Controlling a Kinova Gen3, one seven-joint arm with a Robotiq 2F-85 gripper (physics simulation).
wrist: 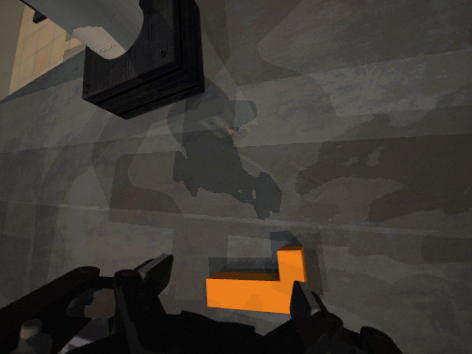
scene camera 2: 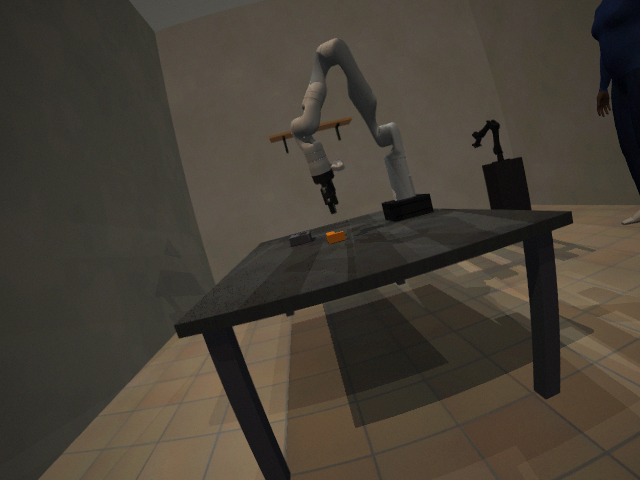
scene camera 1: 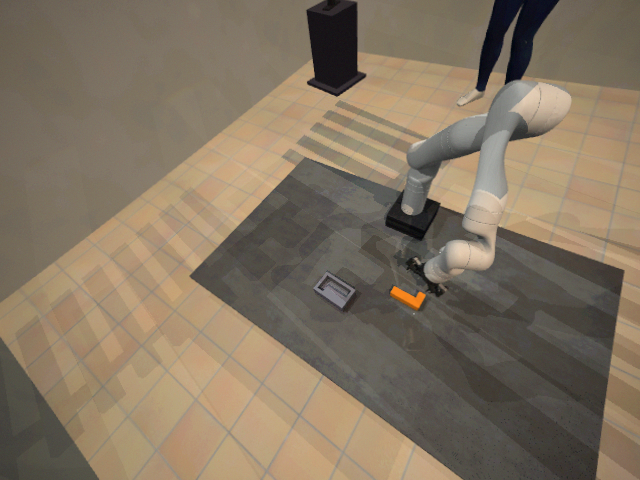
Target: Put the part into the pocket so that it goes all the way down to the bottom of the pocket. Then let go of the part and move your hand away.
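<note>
The orange L-shaped part lies flat on the dark table, its short leg at the right end in the wrist view. The grey block with the pocket stands apart from it, to its left in both scene views. Its pocket shows no orange part inside. My gripper is open and empty, above the table and clear of the part. In the wrist view the right fingertip overlaps the part's right end, and the left fingertip is left of the part.
The black arm base stands on the table behind the part. A dark pedestal and a standing person are beyond the table. A wooden shelf hangs on the wall.
</note>
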